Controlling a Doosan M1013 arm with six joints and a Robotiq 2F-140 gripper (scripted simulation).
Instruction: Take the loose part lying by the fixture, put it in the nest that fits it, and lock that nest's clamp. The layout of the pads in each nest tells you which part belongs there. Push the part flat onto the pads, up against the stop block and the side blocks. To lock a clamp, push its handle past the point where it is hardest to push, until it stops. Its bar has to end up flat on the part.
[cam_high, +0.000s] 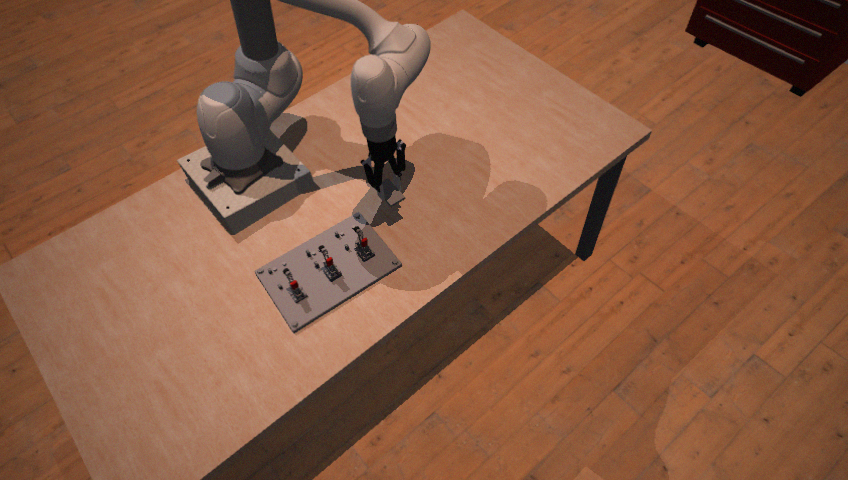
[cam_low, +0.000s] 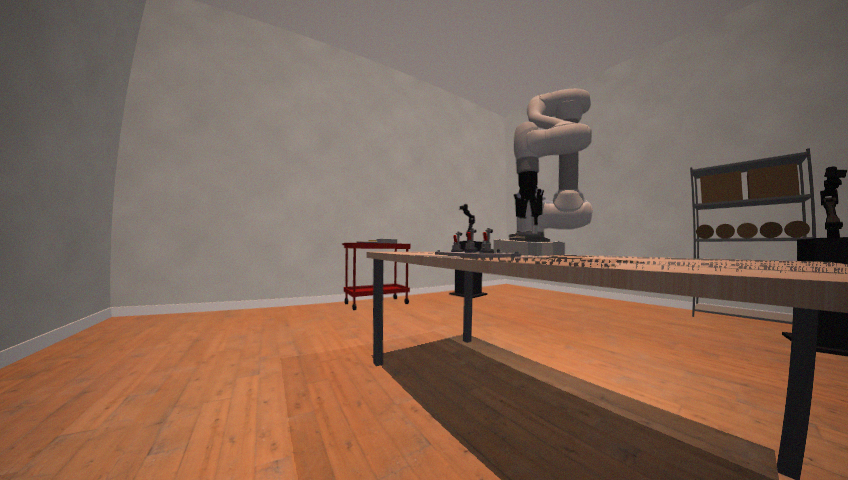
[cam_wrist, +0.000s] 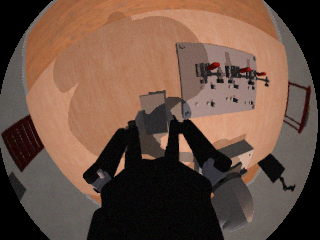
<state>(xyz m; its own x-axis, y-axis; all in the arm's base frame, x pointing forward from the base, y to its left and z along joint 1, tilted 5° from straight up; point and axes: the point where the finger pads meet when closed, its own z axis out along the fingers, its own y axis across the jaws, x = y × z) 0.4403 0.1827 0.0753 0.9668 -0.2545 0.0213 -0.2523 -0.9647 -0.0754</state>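
My hand is 10 mm past the fixture, 270 mm to the left of it and 120 mm above it. From my hand the other things lie so: grey plate part: 30 mm below.
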